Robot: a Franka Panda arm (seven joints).
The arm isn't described. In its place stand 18 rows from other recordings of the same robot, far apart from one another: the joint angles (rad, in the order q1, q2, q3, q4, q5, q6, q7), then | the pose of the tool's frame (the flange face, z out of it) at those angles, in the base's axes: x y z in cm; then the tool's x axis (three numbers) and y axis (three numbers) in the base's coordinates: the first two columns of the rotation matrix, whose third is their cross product.
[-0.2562, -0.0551, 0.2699, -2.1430, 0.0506, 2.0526, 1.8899] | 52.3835 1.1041 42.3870 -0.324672 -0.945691 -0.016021 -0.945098 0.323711 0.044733
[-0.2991, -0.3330, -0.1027, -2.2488, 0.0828, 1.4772, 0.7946] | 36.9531 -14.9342 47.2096 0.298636 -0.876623 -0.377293 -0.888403 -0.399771 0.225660
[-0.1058, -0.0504, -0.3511, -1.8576, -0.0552, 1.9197, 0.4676] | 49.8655 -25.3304 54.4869 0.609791 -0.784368 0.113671 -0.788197 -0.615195 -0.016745
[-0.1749, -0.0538, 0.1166, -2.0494, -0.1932, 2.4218, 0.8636] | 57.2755 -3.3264 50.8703 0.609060 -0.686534 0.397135 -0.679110 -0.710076 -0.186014
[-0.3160, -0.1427, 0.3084, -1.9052, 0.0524, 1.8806, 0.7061] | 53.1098 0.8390 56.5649 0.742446 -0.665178 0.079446 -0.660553 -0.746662 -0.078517
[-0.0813, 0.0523, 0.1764, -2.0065, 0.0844, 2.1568, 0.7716] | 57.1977 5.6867 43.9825 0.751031 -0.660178 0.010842 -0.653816 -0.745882 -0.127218
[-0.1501, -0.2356, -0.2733, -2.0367, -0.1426, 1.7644, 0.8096] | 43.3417 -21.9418 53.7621 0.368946 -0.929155 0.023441 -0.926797 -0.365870 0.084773
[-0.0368, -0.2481, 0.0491, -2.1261, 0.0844, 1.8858, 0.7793] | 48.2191 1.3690 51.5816 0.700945 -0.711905 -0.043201 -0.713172 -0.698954 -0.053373
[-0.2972, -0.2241, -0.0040, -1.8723, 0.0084, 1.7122, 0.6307] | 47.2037 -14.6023 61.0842 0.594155 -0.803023 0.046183 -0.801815 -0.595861 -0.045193
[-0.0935, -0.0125, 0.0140, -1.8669, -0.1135, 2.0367, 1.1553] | 57.4008 -5.2065 53.2835 0.353720 -0.919458 0.171693 -0.918973 -0.375822 -0.119359
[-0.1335, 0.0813, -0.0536, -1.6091, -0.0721, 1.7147, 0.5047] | 57.8241 -11.5140 57.2854 0.775957 -0.628142 0.057690 -0.630703 -0.774087 0.054800
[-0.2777, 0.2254, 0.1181, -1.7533, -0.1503, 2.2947, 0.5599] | 64.3305 -11.2558 47.2701 0.750118 -0.578702 0.320043 -0.590732 -0.803907 -0.069066
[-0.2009, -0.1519, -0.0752, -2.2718, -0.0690, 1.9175, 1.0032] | 44.9948 -13.2988 40.5178 0.310773 -0.948012 -0.068504 -0.927596 -0.318222 0.195704
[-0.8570, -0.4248, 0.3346, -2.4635, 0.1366, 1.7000, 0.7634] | 33.2009 -17.5143 41.5602 0.153046 -0.958462 -0.240680 -0.944075 -0.213786 0.251033
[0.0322, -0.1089, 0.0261, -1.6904, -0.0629, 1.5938, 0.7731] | 52.1303 2.4578 62.8776 0.755390 -0.652995 0.054614 -0.655078 -0.754581 0.038485
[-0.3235, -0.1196, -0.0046, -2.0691, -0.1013, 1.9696, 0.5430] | 49.1802 -17.4365 48.6362 0.673214 -0.736681 0.063910 -0.739391 -0.669571 0.070539
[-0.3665, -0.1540, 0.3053, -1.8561, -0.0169, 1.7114, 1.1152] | 51.4842 -2.3491 57.9466 0.383384 -0.921806 0.057359 -0.923588 -0.382525 0.025708
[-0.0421, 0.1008, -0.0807, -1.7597, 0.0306, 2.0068, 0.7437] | 60.3908 -7.0948 51.5635 0.633030 -0.768509 0.093098 -0.759939 -0.639837 -0.114465
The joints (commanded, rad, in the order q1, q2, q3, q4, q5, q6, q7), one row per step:
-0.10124 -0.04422 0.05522 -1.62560 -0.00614 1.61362 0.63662
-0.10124 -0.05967 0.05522 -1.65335 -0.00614 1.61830 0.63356
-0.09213 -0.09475 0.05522 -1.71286 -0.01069 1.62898 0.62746
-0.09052 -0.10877 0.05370 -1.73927 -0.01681 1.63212 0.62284
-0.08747 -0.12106 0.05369 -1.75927 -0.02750 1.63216 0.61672
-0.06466 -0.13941 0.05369 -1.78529 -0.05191 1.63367 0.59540
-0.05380 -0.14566 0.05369 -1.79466 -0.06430 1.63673 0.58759
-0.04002 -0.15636 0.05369 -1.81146 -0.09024 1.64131 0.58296
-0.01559 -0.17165 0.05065 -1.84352 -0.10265 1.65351 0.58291
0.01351 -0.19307 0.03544 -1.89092 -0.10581 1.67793 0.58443
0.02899 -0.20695 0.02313 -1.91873 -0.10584 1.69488 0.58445
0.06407 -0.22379 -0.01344 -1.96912 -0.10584 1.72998 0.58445
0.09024 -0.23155 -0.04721 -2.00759 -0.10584 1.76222 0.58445
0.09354 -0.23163 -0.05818 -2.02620 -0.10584 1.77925 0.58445
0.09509 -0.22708 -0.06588 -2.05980 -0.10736 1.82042 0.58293
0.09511 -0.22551 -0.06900 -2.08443 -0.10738 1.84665 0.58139
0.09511 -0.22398 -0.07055 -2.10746 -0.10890 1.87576 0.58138
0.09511 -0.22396 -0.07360 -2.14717 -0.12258 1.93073 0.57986
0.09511 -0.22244 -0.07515 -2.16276 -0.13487 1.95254 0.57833
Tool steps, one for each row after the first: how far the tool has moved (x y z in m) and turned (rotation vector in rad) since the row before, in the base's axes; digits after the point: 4 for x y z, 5 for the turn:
-0.0048 0.0004 -0.0044 -0.00058 0.00771 0.00302
-0.0108 0.0053 -0.0087 -0.00600 0.01414 0.01525
-0.0048 -0.0003 -0.0049 -0.00639 0.00960 0.00496
-0.0043 0.0008 -0.0031 -0.01102 0.00826 0.00972
-0.0059 0.0096 -0.0027 -0.02495 0.00776 0.04574
-0.0018 0.0044 -0.0009 -0.01257 0.00067 0.01973
-0.0033 0.0045 -0.0019 -0.02634 0.00180 0.02076
-0.0047 0.0096 -0.0063 -0.01264 0.00435 0.02363
-0.0063 0.0061 -0.0097 -0.00109 0.00140 0.01534
-0.0038 0.0011 -0.0049 0.00240 -0.00287 0.00511
-0.0045 -0.0020 -0.0129 0.00838 -0.00096 0.00300
-0.0019 -0.0047 -0.0121 0.00854 -0.00074 -0.00334
-0.0001 -0.0039 -0.0075 0.00283 0.00182 -0.00560
0.0014 -0.0026 -0.0148 0.00116 -0.00258 0.00008
-0.0001 -0.0011 -0.0103 0.00135 0.00030 0.00120
0.0001 -0.0004 -0.0092 -0.00016 -0.00442 0.00186
-0.0002 -0.0016 -0.0141 -0.00980 -0.01510 0.00877
0.0000 -0.0012 -0.0062 -0.01019 -0.00469 0.00688

